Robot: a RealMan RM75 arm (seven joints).
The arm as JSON. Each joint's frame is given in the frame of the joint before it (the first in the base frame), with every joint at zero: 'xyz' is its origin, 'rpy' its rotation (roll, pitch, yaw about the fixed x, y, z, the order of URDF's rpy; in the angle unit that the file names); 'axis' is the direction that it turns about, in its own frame. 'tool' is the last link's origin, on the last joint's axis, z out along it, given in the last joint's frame.
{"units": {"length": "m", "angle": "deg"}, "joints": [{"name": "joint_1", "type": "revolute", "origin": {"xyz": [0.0, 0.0, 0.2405], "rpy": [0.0, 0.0, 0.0]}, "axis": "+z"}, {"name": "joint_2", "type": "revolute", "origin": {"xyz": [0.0, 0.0, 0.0], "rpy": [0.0, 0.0, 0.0]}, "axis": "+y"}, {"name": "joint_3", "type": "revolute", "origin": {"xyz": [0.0, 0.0, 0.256], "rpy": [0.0, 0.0, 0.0]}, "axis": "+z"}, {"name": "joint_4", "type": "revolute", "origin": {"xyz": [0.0, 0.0, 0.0], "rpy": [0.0, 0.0, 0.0]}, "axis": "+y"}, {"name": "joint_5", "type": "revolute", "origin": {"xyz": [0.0, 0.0, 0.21], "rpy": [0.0, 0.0, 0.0]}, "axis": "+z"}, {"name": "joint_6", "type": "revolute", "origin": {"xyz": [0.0, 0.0, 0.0], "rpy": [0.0, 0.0, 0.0]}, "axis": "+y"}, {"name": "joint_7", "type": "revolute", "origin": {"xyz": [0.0, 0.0, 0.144], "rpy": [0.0, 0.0, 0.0]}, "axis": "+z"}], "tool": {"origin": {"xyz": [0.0, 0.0, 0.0], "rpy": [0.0, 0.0, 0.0]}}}
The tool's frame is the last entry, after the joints.
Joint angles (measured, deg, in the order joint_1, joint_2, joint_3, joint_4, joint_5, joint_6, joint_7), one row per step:
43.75, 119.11, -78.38, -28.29, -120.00, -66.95, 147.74
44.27, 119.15, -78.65, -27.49, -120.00, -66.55, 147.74
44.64, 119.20, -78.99, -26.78, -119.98, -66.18, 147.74
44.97, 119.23, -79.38, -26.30, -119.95, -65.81, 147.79
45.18, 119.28, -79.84, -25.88, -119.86, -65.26, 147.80
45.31, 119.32, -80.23, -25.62, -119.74, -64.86, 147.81
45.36, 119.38, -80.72, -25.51, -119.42, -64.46, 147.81
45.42, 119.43, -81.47, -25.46, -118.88, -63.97, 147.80
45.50, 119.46, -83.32, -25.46, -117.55, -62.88, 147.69
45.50, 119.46, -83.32, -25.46, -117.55, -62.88, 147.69
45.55, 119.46, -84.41, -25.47, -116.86, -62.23, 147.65
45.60, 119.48, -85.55, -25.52, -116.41, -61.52, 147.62
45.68, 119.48, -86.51, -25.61, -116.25, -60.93, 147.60
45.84, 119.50, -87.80, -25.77, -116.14, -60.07, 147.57
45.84, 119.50, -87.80, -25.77, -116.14, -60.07, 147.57
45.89, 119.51, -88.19, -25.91, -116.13, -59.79, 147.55
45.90, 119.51, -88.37, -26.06, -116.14, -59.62, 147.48
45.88, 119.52, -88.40, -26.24, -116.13, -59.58, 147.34
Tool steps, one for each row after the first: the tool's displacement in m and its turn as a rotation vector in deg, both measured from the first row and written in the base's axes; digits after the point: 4 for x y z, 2 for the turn. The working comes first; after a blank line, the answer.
Tool pose at each row, in the base's axes (x y z in m, rotation vector in deg; the steps are taken from these numbers as rounded here):
0.2327, 0.3469, -0.0997, -141.64, 103.34, -6.12
0.2327, 0.3470, -0.1014, -141.59, 103.26, -6.77
0.2332, 0.3466, -0.1031, -141.50, 103.25, -7.45
0.2333, 0.3466, -0.1044, -141.47, 103.03, -8.02
0.2338, 0.3466, -0.1058, -141.32, 102.74, -8.45
0.2341, 0.3466, -0.1068, -141.24, 102.51, -8.74
0.2339, 0.3465, -0.1080, -141.24, 102.29, -8.78
0.2332, 0.3466, -0.1094, -141.35, 101.90, -8.77
0.2319, 0.3469, -0.1120, -141.68, 100.83, -8.75
0.2319, 0.3469, -0.1120, -141.68, 100.83, -8.75
0.2314, 0.3472, -0.1134, -141.84, 100.13, -8.85
0.2312, 0.3473, -0.1149, -142.03, 99.17, -9.24
0.2311, 0.3477, -0.1159, -142.26, 98.09, -9.79
0.2307, 0.3485, -0.1173, -142.61, 96.40, -10.57
0.2307, 0.3485, -0.1173, -142.61, 96.40, -10.57
0.2303, 0.3490, -0.1177, -142.77, 95.74, -10.74
0.2298, 0.3496, -0.1177, -142.91, 95.25, -10.75
0.2292, 0.3500, -0.1177, -143.12, 94.87, -10.62

0.0000, 0.0001, -0.0017, -0.20, -0.38, 0.01
0.0005, -0.0003, -0.0034, -0.42, -0.77, -0.04
0.0006, -0.0003, -0.0047, -0.54, -1.15, 0.06
0.0011, -0.0003, -0.0061, -0.50, -1.55, 0.15
0.0014, -0.0003, -0.0071, -0.47, -1.82, 0.24
0.0012, -0.0004, -0.0083, -0.39, -1.92, 0.36
0.0005, -0.0003, -0.0097, -0.29, -2.00, 0.61
-0.0008, 0.0000, -0.0123, -0.04, -2.22, 1.32
-0.0008, 0.0000, -0.0123, -0.04, -2.22, 1.32
-0.0013, 0.0003, -0.0137, 0.11, -2.44, 1.76
-0.0015, 0.0004, -0.0152, 0.23, -2.89, 2.36
-0.0016, 0.0008, -0.0162, 0.29, -3.44, 3.02
-0.0020, 0.0016, -0.0176, 0.42, -4.25, 4.08
-0.0020, 0.0016, -0.0176, 0.42, -4.25, 4.08
-0.0024, 0.0021, -0.0180, 0.51, -4.49, 4.50
-0.0029, 0.0027, -0.0180, 0.61, -4.59, 4.83
-0.0035, 0.0031, -0.0180, 0.68, -4.56, 5.12

